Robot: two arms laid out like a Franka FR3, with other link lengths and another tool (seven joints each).
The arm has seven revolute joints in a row. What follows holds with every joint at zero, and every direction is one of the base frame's. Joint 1 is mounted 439.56 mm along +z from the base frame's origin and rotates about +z. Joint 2 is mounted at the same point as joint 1 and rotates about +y. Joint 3 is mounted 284.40 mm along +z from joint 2 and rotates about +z. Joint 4 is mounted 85.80 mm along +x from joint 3 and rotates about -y. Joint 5 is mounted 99.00 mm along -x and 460.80 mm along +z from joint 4 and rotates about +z. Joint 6 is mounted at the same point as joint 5 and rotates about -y. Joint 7 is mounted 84.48 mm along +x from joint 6 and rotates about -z. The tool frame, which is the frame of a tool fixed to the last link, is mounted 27.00 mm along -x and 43.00 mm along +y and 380.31 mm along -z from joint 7; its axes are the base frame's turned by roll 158.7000, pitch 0.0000 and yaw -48.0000 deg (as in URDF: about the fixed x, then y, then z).
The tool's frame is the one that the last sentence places.
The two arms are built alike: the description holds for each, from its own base.
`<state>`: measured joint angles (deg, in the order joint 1, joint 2, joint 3, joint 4, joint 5, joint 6, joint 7); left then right.
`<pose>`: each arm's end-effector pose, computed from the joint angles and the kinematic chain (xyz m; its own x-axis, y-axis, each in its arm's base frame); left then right.
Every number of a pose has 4 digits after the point.
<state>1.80 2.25 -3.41 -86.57 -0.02 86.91 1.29 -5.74 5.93 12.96 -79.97 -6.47 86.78 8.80</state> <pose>0.6023 0.0266 0.4467 0.6303 -0.7761 -0.0197 -0.7105 -0.5869 0.3882 0.6323 0.0819 0.4649 0.6405 -0.7633 0.0847 -0.7254 -0.5651 0.3931</pose>
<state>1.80 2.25 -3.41 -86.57 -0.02 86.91 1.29 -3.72 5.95 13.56 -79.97 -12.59 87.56 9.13</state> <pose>0.6023 0.0266 0.4467 0.6303 -0.7761 -0.0197 -0.7105 -0.5869 0.3882 0.6401 0.0712 0.4667 0.6619 -0.7276 0.1801 -0.7185 -0.5475 0.4288</pose>
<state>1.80 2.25 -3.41 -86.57 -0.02 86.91 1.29 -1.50 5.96 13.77 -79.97 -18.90 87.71 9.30</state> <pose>0.6023 0.0266 0.4467 0.6303 -0.7761 -0.0197 -0.7105 -0.5869 0.3882 0.6460 0.0573 0.4722 0.6791 -0.6820 0.2714 -0.7121 -0.5224 0.4690</pose>
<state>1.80 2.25 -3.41 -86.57 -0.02 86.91 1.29 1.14 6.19 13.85 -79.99 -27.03 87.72 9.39</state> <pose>0.6023 0.0266 0.4467 0.6303 -0.7761 -0.0197 -0.7105 -0.5869 0.3882 0.6554 0.0366 0.4831 0.6928 -0.6125 0.3806 -0.7086 -0.4801 0.5171</pose>
